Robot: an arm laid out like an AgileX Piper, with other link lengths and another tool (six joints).
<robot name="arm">
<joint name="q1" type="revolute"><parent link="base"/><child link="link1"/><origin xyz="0.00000 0.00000 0.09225" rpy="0.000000 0.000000 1.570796"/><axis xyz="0 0 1"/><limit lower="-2.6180" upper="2.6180"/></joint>
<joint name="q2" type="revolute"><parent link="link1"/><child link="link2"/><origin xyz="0.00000 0.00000 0.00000" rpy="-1.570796 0.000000 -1.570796"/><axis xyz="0 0 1"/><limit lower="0.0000" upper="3.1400"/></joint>
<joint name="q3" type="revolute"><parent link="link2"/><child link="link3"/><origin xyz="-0.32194 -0.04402 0.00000" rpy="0.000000 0.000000 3.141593"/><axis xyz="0 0 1"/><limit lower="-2.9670" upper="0.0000"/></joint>
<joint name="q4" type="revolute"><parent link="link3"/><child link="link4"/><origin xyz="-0.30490 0.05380 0.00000" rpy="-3.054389 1.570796 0.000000"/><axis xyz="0 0 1"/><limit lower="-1.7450" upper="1.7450"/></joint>
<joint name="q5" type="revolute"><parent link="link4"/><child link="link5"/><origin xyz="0.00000 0.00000 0.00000" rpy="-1.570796 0.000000 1.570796"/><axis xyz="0 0 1"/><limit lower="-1.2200" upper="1.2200"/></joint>
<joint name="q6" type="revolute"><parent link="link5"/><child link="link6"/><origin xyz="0.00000 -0.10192 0.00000" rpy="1.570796 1.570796 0.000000"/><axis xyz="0 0 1"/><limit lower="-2.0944" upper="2.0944"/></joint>
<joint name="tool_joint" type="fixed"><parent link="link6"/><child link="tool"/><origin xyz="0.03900 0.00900 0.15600" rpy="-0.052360 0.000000 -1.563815"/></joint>
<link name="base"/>
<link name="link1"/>
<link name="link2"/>
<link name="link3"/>
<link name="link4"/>
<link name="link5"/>
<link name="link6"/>
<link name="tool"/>
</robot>
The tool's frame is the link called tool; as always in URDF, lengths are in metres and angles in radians.
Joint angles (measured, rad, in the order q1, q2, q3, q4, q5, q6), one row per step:
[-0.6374 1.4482 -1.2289 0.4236 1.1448 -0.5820]
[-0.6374 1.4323 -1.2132 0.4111 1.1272 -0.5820]
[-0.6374 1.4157 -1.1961 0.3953 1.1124 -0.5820]
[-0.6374 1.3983 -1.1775 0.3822 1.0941 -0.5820]
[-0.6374 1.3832 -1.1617 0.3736 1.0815 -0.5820]
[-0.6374 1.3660 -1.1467 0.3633 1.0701 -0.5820]
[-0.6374 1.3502 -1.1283 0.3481 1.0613 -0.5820]
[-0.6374 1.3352 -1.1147 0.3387 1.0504 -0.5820]
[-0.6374 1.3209 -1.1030 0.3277 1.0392 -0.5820]
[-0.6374 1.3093 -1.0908 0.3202 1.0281 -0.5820]
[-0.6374 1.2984 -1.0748 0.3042 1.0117 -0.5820]
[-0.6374 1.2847 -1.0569 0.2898 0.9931 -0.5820]
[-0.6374 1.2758 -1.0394 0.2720 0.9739 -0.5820]
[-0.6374 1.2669 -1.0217 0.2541 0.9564 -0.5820]
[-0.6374 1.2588 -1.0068 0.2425 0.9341 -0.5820]
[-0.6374 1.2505 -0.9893 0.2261 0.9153 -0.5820]
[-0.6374 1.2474 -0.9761 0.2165 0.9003 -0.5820]
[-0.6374 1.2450 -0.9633 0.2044 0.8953 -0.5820]
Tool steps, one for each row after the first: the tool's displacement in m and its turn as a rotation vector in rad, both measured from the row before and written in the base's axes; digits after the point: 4 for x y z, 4 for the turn. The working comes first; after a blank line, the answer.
Tool pose at each row, in the base's axes (x y z in m, rotation vector in rad; the steps are taken from these numbers as rounded here):
[0.3590 -0.1912 0.1653 -2.9276 0.2850 -0.6977]
[0.3560 -0.1936 0.1661 -2.9449 0.2871 -0.7131]
[0.3518 -0.1957 0.1662 -2.9646 0.2868 -0.7221]
[0.3482 -0.1978 0.1665 -2.9823 0.2885 -0.7364]
[0.3450 -0.1985 0.1668 -2.9940 0.2897 -0.7469]
[0.3414 -0.1993 0.1680 -3.0076 0.2890 -0.7590]
[0.3361 -0.2001 0.1668 -3.0246 0.2860 -0.7580]
[0.3330 -0.2010 0.1677 3.0288 -0.2845 0.7670]
[0.3301 -0.2024 0.1690 3.0110 -0.2798 0.7711]
[0.3277 -0.2033 0.1693 2.9977 -0.2779 0.7747]
[0.3244 -0.2060 0.1680 2.9788 -0.2729 0.7705]
[0.3211 -0.2084 0.1673 2.9582 -0.2686 0.7712]
[0.3178 -0.2116 0.1650 2.9389 -0.2627 0.7644]
[0.3143 -0.2145 0.1625 2.9213 -0.2560 0.7558]
[0.3129 -0.2175 0.1617 2.9011 -0.2530 0.7602]
[0.3098 -0.2203 0.1594 2.8836 -0.2464 0.7542]
[0.3082 -0.2221 0.1566 2.8737 -0.2435 0.7495]
[0.3048 -0.2228 0.1525 2.8716 -0.2374 0.7323]

[-0.0030 -0.0024 0.0008 -0.0204 -0.0052 -0.0054]
[-0.0042 -0.0021 0.0001 -0.0210 -0.0007 -0.0037]
[-0.0036 -0.0021 0.0003 -0.0205 -0.0043 -0.0051]
[-0.0032 -0.0007 0.0003 -0.0139 -0.0034 -0.0035]
[-0.0036 -0.0008 0.0012 -0.0163 -0.0039 -0.0027]
[-0.0053 -0.0008 -0.0012 -0.0158 0.0047 -0.0010]
[-0.0031 -0.0009 0.0009 -0.0149 -0.0036 -0.0024]
[-0.0029 -0.0014 0.0013 -0.0170 -0.0038 -0.0022]
[-0.0024 -0.0009 0.0003 -0.0122 -0.0033 -0.0025]
[-0.0033 -0.0027 -0.0013 -0.0196 0.0014 -0.0029]
[-0.0033 -0.0024 -0.0007 -0.0201 -0.0020 -0.0034]
[-0.0033 -0.0032 -0.0023 -0.0206 0.0030 -0.0027]
[-0.0035 -0.0029 -0.0025 -0.0196 0.0044 -0.0018]
[-0.0014 -0.0030 -0.0008 -0.0188 -0.0045 -0.0035]
[-0.0031 -0.0028 -0.0023 -0.0190 0.0027 -0.0016]
[-0.0016 -0.0018 -0.0028 -0.0108 0.0024 -0.0015]
[-0.0034 -0.0007 -0.0041 -0.0064 0.0116 0.0013]

